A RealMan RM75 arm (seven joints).
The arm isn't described. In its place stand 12 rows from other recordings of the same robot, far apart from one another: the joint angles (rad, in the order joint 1, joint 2, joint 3, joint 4, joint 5, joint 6, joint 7), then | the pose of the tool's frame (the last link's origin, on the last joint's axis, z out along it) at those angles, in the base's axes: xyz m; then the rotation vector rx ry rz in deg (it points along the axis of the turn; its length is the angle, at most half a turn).
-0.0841, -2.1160, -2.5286, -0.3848, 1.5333, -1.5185, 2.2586 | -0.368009 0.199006 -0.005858 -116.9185 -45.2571 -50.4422
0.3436, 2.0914, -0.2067, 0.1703, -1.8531, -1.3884, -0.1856 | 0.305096 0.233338 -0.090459 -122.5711 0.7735 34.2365
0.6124, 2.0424, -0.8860, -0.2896, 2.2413, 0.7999, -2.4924 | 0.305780 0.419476 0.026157 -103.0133 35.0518 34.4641
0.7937, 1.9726, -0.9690, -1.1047, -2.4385, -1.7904, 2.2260 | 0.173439 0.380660 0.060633 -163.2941 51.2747 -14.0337
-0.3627, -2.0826, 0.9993, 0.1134, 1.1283, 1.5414, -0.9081 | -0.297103 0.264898 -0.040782 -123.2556 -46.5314 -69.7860
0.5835, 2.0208, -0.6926, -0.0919, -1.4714, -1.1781, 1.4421 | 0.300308 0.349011 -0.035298 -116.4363 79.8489 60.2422
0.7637, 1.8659, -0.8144, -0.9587, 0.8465, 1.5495, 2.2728 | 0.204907 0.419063 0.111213 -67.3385 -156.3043 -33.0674
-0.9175, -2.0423, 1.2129, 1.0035, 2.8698, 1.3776, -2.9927 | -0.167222 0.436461 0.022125 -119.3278 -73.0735 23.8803
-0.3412, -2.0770, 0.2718, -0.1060, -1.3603, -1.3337, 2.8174 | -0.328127 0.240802 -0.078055 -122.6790 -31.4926 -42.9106
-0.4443, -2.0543, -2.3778, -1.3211, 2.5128, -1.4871, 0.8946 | -0.288795 0.347836 0.111259 -127.8740 -65.8361 1.6012
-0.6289, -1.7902, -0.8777, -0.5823, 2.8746, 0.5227, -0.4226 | -0.251348 0.428051 -0.004457 -123.2715 -21.2026 -24.4203
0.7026, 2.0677, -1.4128, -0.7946, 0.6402, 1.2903, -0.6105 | 0.245786 0.355279 -0.060580 -147.4265 70.8923 -32.0409
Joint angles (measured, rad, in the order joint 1, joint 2, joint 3, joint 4, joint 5, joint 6, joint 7), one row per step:
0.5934 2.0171 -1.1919 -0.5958 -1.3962 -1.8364 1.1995
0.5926 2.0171 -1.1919 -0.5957 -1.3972 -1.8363 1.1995
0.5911 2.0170 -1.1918 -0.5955 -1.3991 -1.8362 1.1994
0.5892 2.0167 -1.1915 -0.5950 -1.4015 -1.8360 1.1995
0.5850 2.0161 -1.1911 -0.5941 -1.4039 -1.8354 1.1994
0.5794 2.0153 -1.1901 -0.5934 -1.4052 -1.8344 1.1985
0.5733 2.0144 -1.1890 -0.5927 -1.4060 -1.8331 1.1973
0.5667 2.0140 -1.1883 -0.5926 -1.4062 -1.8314 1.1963
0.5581 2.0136 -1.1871 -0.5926 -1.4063 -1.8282 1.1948
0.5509 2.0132 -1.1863 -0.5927 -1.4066 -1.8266 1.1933
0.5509 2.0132 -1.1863 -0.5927 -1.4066 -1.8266 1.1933
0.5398 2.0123 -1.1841 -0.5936 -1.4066 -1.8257 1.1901
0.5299 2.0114 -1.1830 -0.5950 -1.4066 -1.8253 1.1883
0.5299 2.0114 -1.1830 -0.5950 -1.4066 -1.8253 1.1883
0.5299 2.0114 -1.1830 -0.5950 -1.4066 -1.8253 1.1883
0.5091 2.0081 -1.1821 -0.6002 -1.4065 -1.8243 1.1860
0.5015 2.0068 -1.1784 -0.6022 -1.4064 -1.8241 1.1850
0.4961 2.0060 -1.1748 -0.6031 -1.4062 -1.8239 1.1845
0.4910 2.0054 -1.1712 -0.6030 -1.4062 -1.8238 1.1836
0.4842 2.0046 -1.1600 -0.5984 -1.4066 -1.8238 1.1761
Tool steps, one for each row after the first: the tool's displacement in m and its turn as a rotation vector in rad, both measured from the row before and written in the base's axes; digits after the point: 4 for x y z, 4 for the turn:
0.0003 -0.0002 -0.0001 -0.0004 -0.0009 -0.0008
0.0007 -0.0003 -0.0002 -0.0006 -0.0018 -0.0014
0.0009 -0.0004 -0.0001 -0.0008 -0.0023 -0.0022
0.0018 -0.0007 -0.0001 -0.0004 -0.0026 -0.0050
0.0021 -0.0007 0.0002 0.0016 -0.0016 -0.0064
0.0023 -0.0008 0.0002 0.0023 -0.0013 -0.0071
0.0022 -0.0008 0.0001 0.0024 -0.0008 -0.0074
0.0028 -0.0010 0.0001 0.0042 -0.0011 -0.0102
0.0023 -0.0010 0.0001 0.0028 -0.0009 -0.0074
0.0000 0.0000 0.0000 0.0000 0.0000 0.0000
0.0035 -0.0015 0.0006 0.0056 -0.0001 -0.0097
0.0030 -0.0015 0.0006 0.0036 -0.0006 -0.0082
0.0000 0.0000 0.0000 0.0000 0.0000 0.0000
0.0000 0.0000 0.0000 0.0000 0.0000 0.0000
0.0062 -0.0031 0.0016 0.0074 -0.0035 -0.0159
0.0023 -0.0008 0.0011 0.0055 0.0002 -0.0070
0.0017 -0.0005 0.0009 0.0043 0.0008 -0.0060
0.0017 -0.0006 0.0007 0.0038 0.0010 -0.0062
0.0030 -0.0005 0.0014 0.0123 0.0043 -0.0102

